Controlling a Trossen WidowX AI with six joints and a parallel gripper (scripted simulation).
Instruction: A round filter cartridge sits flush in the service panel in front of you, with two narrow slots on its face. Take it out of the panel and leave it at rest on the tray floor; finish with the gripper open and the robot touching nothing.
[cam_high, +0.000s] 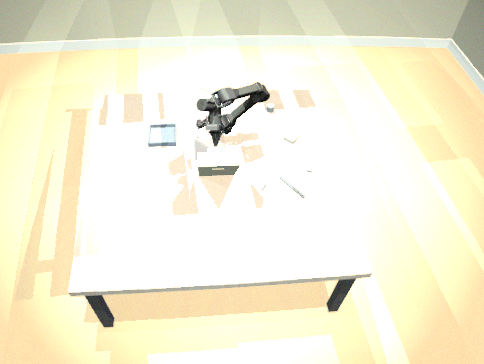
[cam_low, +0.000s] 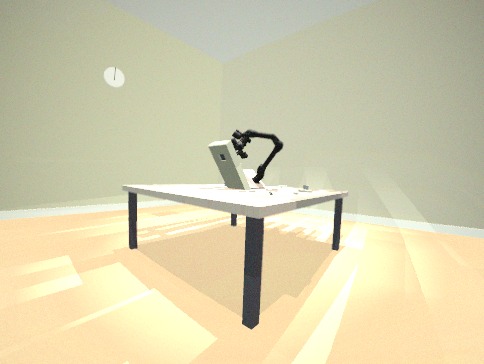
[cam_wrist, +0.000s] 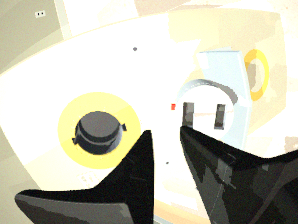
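My gripper tip is now 10 mm past the round white filter cartridge and 40 mm above it. Also, from my gripper tip: small white cylinder (560 mm behind, 320 mm to the left, 230 mm below); then grey-rimmed tray (330 mm behind, 290 mm to the right, 240 mm below); then service panel (40 mm ahead, 10 mm to the left, 70 mm below).
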